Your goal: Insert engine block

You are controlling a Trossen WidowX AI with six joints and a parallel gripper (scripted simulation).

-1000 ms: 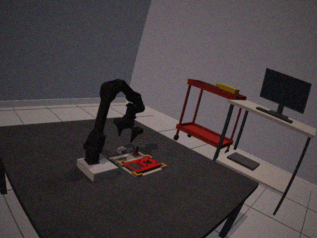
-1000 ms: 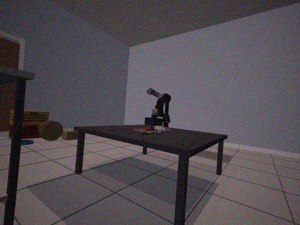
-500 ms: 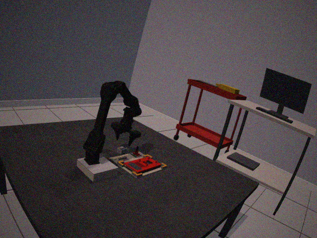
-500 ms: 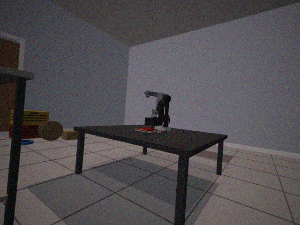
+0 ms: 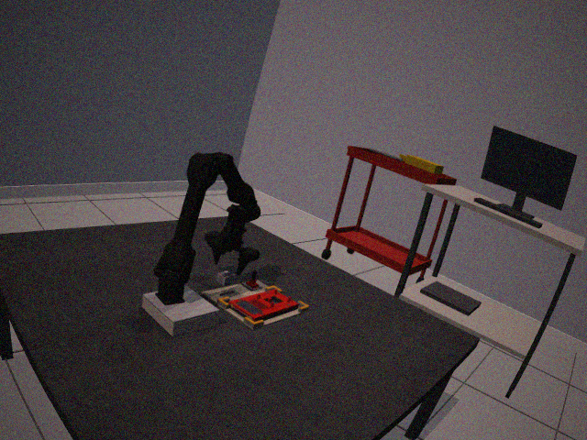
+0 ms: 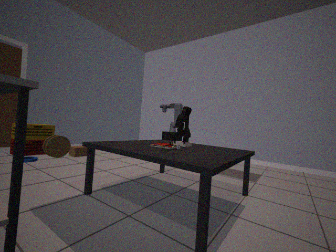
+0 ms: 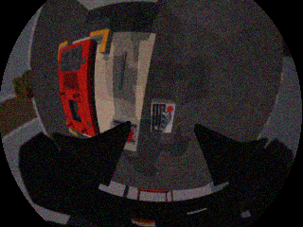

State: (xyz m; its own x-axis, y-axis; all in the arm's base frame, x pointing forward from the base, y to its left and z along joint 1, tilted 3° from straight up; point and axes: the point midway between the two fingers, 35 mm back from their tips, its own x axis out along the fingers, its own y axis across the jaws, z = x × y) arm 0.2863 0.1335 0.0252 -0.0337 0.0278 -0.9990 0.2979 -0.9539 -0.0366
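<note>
My gripper tip is 3 cm above the grey engine block and 1 cm to the left of it.
</note>
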